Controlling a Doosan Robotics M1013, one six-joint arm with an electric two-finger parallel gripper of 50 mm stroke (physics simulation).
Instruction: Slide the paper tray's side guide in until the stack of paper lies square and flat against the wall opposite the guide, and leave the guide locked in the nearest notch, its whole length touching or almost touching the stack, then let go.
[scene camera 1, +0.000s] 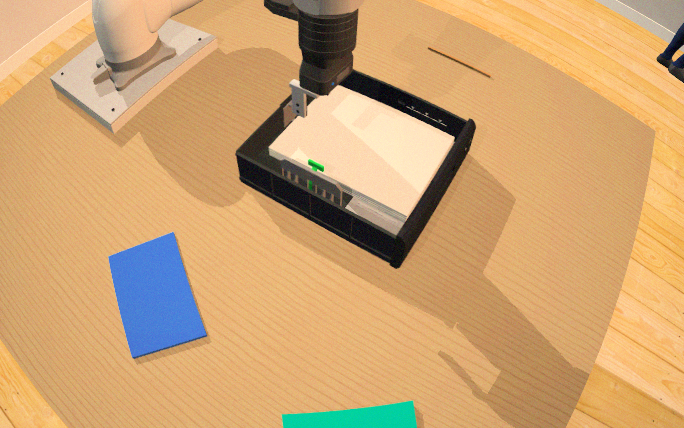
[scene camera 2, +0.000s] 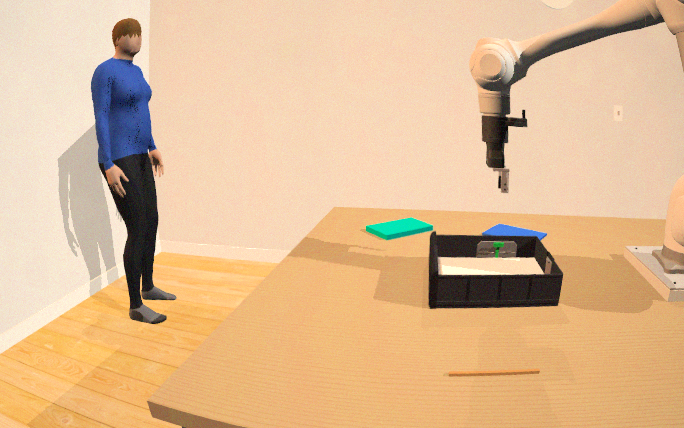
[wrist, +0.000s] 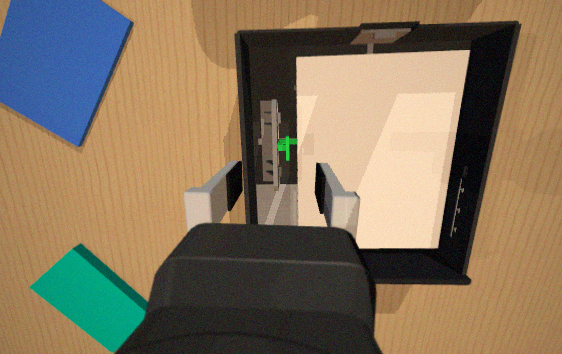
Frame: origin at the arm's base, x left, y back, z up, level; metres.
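Seen in the pictures: gripper, fingertip midpoint: (scene camera 1: 311, 102) (scene camera 2: 503, 190) (wrist: 278, 177); arm's base, origin of the base link: (scene camera 1: 134, 59) (scene camera 2: 682, 264).
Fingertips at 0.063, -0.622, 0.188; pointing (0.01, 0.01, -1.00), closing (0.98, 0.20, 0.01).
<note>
Pixels of each thing's top centre, then the offset from my fingertips to it, as dx, dy, dz.
- black paper tray, middle of its top: (wrist: 365, 175) (scene camera 1: 362, 130) (scene camera 2: 493, 248) +0.106, -0.011, -0.131
- cream paper stack, middle of its top: (wrist: 373, 161) (scene camera 1: 365, 140) (scene camera 2: 494, 272) +0.130, +0.000, -0.185
- grey side guide, middle of its top: (wrist: 282, 149) (scene camera 1: 313, 165) (scene camera 2: 498, 241) -0.001, -0.004, -0.145
- blue slab, middle of its top: (scene camera 1: 151, 293) (wrist: 54, 58) (scene camera 2: 515, 233) -0.350, +0.039, -0.218
- green slab, middle of its top: (wrist: 93, 304) (scene camera 2: 399, 225) -0.281, -0.378, -0.208
- thin brown stick, middle of its top: (scene camera 2: 495, 371) (scene camera 1: 459, 60) +0.537, +0.054, -0.219
The black paper tray (scene camera 1: 291, 191) (scene camera 2: 496, 291) (wrist: 243, 100) stands on the table. A cream paper stack (scene camera 1: 373, 151) (scene camera 2: 489, 265) (wrist: 375, 150) lies in it. The grey side guide (scene camera 1: 330, 188) (scene camera 2: 484, 249) (wrist: 275, 120), with its green lever (scene camera 1: 315, 165) (scene camera 2: 498, 245) (wrist: 287, 146), stands near the long wall at left in the wrist view. A strip of tray floor shows between guide and stack there. Whether the stack touches the opposite wall is unclear. My gripper (scene camera 2: 503, 185) (wrist: 278, 177) is open and empty, high above the tray; its fingers appear either side of the tray's left wall in the wrist view.
A blue slab (scene camera 1: 157, 295) (scene camera 2: 514, 232) (wrist: 60, 65) and a green slab (scene camera 1: 353, 416) (scene camera 2: 399, 228) (wrist: 92, 295) lie on the guide's side of the tray. A thin brown stick (scene camera 1: 459, 62) (scene camera 2: 494, 372) lies on the opposite side. A person (scene camera 2: 126, 105) stands beyond the table.
</note>
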